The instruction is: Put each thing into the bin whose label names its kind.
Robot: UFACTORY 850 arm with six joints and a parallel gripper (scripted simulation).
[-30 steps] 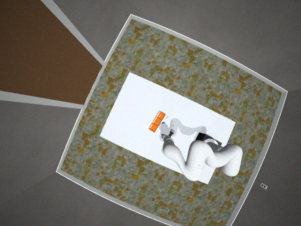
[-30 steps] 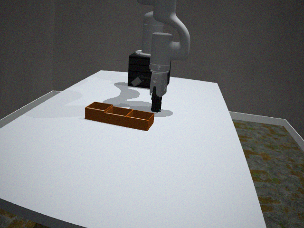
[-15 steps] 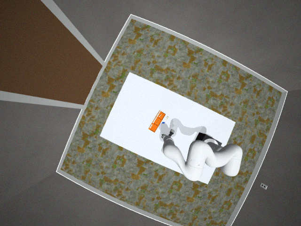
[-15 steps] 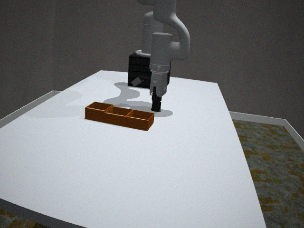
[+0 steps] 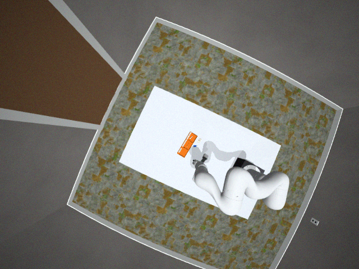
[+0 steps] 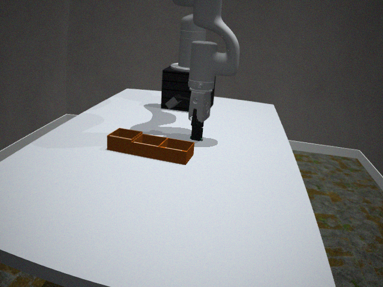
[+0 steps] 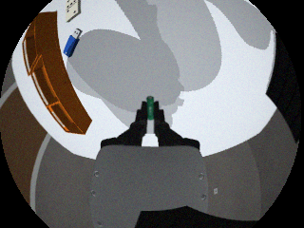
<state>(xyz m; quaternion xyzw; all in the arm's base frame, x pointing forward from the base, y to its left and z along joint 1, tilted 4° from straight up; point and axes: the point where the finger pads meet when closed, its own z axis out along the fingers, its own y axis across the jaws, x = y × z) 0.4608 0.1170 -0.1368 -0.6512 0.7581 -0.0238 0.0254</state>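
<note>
Right now the three joined orange bins is 170 mm ahead of my hand and 120 mm to the right of it. The rest, counted from my hand: orange stick: 150 mm ahead, 120 mm to the right, 10 mm below; then green cylinder: 20 mm below; then blue USB stick: 80 mm ahead, 140 mm to the right, 20 mm below.
</note>
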